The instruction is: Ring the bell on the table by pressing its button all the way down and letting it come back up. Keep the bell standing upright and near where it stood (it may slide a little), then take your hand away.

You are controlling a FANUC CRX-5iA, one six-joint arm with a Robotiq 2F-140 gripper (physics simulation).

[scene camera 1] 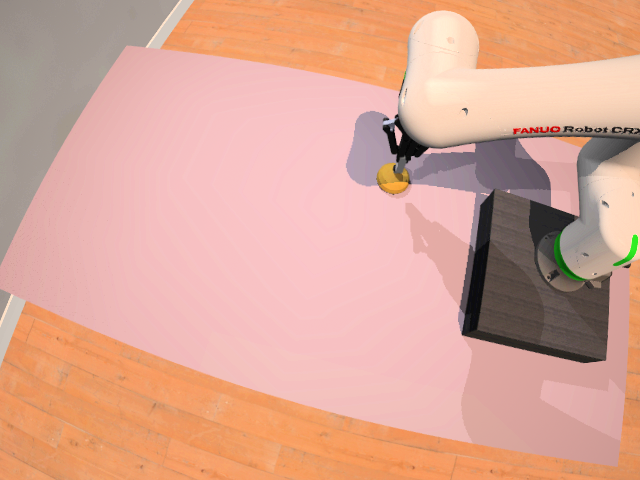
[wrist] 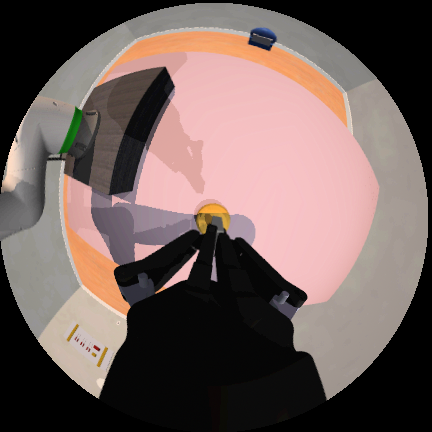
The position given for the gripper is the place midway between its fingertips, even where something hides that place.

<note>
In view: the gripper (scene camera 1: 398, 168) and a bell (scene camera 1: 389, 181).
The gripper shows as well in the wrist view (wrist: 215, 223).
</note>
